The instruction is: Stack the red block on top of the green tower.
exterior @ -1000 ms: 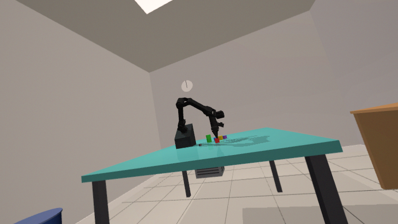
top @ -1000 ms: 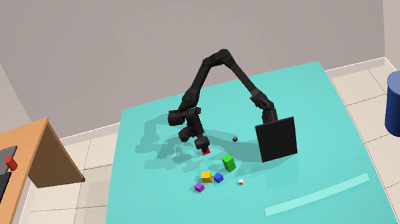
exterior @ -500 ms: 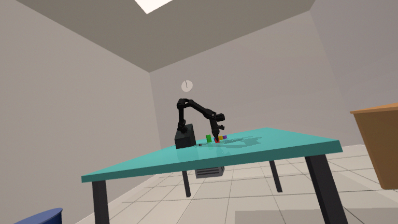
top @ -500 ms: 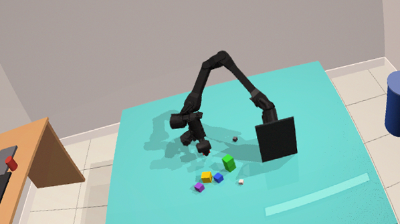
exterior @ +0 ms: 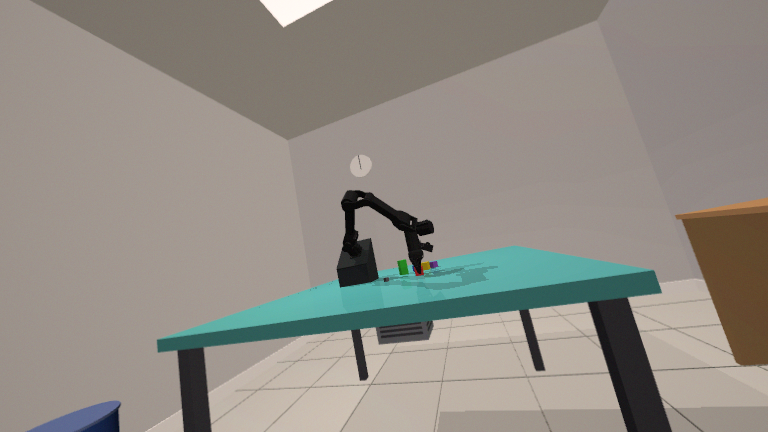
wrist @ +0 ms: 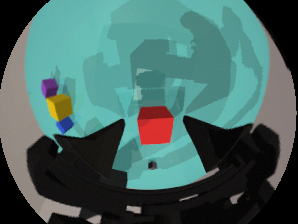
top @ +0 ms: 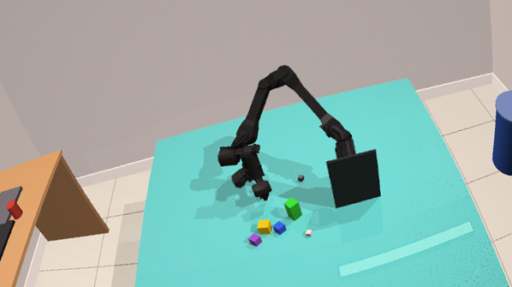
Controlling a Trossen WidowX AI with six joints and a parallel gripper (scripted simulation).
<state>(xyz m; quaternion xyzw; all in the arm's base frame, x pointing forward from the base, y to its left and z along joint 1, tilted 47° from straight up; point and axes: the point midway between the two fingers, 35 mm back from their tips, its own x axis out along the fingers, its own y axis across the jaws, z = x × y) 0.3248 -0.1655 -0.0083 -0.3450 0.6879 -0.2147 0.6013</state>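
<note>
My gripper tip is 5 cm past the blue block, 21 cm to the right of it and 1 cm below it. From my gripper tip the other things lie so: small grey cube: 15 cm behind, 3 cm to the right; then yellow block: 19 cm to the left, 1 cm above; then red block: 1 cm above.
</note>
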